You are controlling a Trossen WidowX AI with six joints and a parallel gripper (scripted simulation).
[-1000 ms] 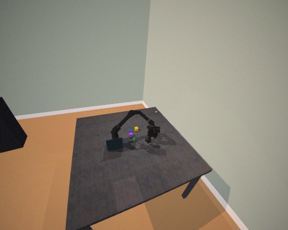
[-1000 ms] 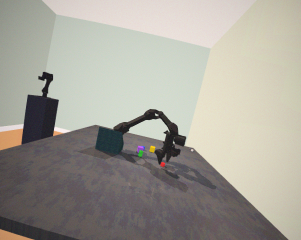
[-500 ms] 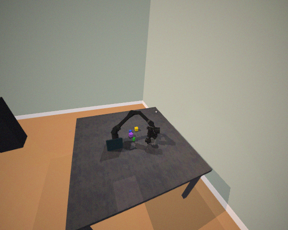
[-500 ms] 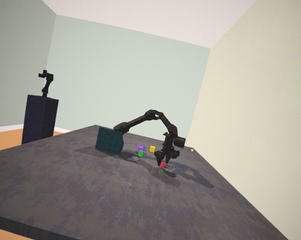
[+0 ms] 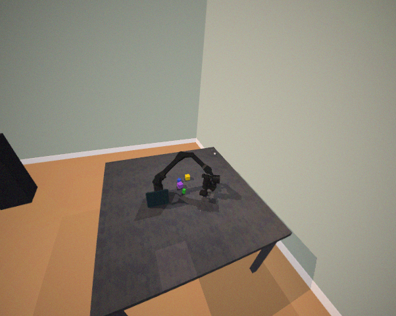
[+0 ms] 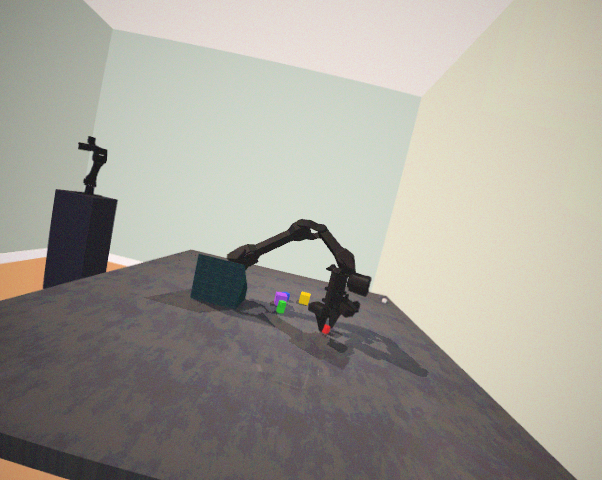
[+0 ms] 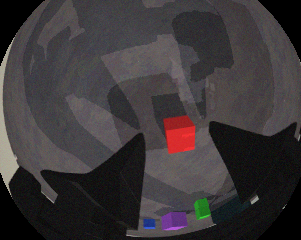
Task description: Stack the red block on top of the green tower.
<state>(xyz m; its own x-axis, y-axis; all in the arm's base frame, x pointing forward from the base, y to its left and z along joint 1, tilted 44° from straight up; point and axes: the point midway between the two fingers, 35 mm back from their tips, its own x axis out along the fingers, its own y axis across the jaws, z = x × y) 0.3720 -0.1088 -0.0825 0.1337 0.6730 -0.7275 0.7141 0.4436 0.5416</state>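
Right now my gripper tip is 18 cm to the right of the purple block, 16 cm past it and 1 cm below it. Round my gripper tip: yellow block (25 cm to the left, 5 cm behind, 1 cm above); then blue block (25 cm to the left, 14 cm behind, 1 cm above); then red block (right at my gripper tip).
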